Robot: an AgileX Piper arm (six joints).
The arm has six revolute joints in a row. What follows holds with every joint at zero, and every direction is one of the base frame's.
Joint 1 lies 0.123 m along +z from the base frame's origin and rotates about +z.
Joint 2 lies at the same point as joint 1 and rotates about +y.
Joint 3 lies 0.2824 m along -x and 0.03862 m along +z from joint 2 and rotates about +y.
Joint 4 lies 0.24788 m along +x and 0.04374 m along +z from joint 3 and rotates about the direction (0.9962, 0, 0.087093).
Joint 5 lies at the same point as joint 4 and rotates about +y.
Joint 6 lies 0.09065 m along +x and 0.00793 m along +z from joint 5 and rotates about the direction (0.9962, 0, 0.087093).
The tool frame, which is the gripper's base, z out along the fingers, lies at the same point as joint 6; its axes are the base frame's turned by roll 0, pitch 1.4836 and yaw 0 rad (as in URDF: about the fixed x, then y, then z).
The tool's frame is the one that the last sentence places.
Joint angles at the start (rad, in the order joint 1, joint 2, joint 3, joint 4, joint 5, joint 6): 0.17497 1.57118 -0.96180 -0.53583 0.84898 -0.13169
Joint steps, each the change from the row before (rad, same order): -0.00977 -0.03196 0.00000 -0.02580 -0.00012 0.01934; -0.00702 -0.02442 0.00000 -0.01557 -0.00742 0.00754; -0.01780 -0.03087 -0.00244 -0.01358 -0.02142 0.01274; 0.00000 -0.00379 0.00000 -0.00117 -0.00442 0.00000; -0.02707 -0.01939 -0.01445 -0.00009 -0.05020 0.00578; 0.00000 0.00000 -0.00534 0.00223 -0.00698 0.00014; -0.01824 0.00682 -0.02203 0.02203 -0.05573 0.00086; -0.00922 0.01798 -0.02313 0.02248 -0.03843 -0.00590
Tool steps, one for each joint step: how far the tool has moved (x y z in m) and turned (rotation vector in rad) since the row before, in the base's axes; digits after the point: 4 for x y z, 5 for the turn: -0.0023 -0.0048 0.0100 -0.01040 -0.04200 -0.01423; -0.0016 -0.0030 0.0076 -0.00417 -0.03484 -0.00282; -0.0011 -0.0053 0.0103 0.00564 -0.05615 -0.01206; -0.0001 0.0001 0.0012 0.00101 -0.00739 0.00273; 0.0035 -0.0055 0.0107 0.02323 -0.07545 -0.00610; 0.0013 0.0005 0.0016 0.00485 -0.01071 0.00263; 0.0078 -0.0014 0.0053 0.03851 -0.05849 0.00117; 0.0082 0.0005 0.0020 0.02833 -0.03339 0.00614
